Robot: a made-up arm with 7 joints.
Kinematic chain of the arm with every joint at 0, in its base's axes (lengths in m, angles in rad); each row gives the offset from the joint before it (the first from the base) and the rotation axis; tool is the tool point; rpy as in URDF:
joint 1: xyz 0 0 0.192 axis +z
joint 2: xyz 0 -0.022 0.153 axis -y
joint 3: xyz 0 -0.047 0.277 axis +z
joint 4: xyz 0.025 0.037 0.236 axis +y
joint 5: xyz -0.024 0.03 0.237 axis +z
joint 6: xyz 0 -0.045 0.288 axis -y
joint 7: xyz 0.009 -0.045 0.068 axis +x
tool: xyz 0 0 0 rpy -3.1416 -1.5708 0
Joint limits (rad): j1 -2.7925..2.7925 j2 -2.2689..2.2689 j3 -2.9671..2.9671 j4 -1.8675..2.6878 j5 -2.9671..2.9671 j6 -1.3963..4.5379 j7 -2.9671..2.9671
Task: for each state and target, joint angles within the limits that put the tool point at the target. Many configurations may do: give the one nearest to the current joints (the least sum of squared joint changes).
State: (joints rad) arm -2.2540 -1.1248 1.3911 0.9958 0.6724 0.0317 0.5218
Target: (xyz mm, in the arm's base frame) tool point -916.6 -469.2 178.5
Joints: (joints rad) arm -2.7925 -1.3924 0.5451 0.6418 0.5290 0.1427 0.5218
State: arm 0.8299 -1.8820 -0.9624 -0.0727 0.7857 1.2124 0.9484
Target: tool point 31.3 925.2 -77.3
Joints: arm 1.3986 -2.1454 -1.1118 -0.4774 0.7152 1.2725 0.9484
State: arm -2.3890 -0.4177 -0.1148 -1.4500 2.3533 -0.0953 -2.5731
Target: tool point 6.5 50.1 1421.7
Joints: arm -2.3542 -0.2206 0.3252 -0.5537 2.1999 0.0589 -2.5731
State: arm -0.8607 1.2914 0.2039 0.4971 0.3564 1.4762 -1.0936
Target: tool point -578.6 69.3 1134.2
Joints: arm -0.3723 1.0646 -0.0790 0.9116 0.4650 1.5450 -1.0936
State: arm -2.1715 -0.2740 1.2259 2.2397 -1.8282 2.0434 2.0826
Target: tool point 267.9 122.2 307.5
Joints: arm -1.9796 0.4922 1.6875 2.6878 -2.3262 1.8688 2.0826
